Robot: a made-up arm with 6 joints. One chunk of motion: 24 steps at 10 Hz.
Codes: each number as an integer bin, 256 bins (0 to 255) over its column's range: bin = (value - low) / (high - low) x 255, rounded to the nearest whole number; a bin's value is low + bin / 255 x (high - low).
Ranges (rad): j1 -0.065..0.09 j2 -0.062..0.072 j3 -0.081..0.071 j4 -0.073..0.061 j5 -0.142..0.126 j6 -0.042..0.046
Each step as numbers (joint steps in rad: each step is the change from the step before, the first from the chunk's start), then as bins.
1 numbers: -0.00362 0.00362 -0.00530 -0.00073 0.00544 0.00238
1 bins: 101 125 127 138 140 129
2 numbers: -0.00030 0.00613 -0.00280 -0.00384 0.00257 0.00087
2 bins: 106 130 131 132 138 124
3 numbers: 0.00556 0.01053 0.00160 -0.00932 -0.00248 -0.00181
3 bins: 116 138 139 121 133 116
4 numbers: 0.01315 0.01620 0.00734 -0.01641 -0.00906 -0.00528
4 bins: 129 149 148 108 126 106
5 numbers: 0.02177 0.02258 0.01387 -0.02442 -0.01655 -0.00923
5 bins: 143 161 159 92 119 95
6 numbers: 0.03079 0.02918 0.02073 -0.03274 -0.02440 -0.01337
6 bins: 158 174 171 77 112 83
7 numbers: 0.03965 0.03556 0.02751 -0.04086 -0.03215 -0.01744
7 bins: 172 186 182 61 105 71
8 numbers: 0.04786 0.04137 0.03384 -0.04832 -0.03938 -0.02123
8 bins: 186 197 193 47 98 60
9 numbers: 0.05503 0.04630 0.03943 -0.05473 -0.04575 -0.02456
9 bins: 197 206 202 35 92 51
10 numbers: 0.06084 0.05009 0.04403 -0.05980 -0.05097 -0.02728
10 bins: 207 213 210 25 87 43
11 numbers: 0.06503 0.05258 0.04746 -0.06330 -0.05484 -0.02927
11 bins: 214 218 216 18 83 37
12 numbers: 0.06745 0.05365 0.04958 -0.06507 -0.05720 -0.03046
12 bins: 218 220 219 15 81 33
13 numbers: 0.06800 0.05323 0.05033 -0.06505 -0.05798 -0.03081
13 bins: 219 219 220 15 80 32
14 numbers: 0.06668 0.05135 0.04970 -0.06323 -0.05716 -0.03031
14 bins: 217 216 219 19 81 34
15 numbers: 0.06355 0.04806 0.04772 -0.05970 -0.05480 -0.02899
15 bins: 211 209 216 25 83 38
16 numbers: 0.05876 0.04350 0.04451 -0.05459 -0.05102 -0.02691
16 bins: 204 201 211 35 87 44
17 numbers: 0.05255 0.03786 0.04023 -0.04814 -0.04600 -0.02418
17 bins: 193 190 203 47 91 52
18 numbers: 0.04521 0.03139 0.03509 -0.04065 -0.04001 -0.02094
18 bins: 181 178 195 62 97 61
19 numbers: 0.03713 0.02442 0.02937 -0.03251 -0.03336 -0.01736
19 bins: 168 164 185 77 103 71
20 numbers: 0.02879 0.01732 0.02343 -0.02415 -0.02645 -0.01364
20 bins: 154 151 175 93 110 82
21 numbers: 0.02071 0.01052 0.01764 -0.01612 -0.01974 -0.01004
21 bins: 141 138 165 108 116 93
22 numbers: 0.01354 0.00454 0.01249 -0.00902 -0.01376 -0.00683
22 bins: 129 127 157 122 122 102
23 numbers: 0.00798 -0.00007 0.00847 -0.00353 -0.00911 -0.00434
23 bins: 120 118 150 132 126 109
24 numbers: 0.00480 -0.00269 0.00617 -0.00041 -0.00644 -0.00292
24 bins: 115 113 146 138 129 113
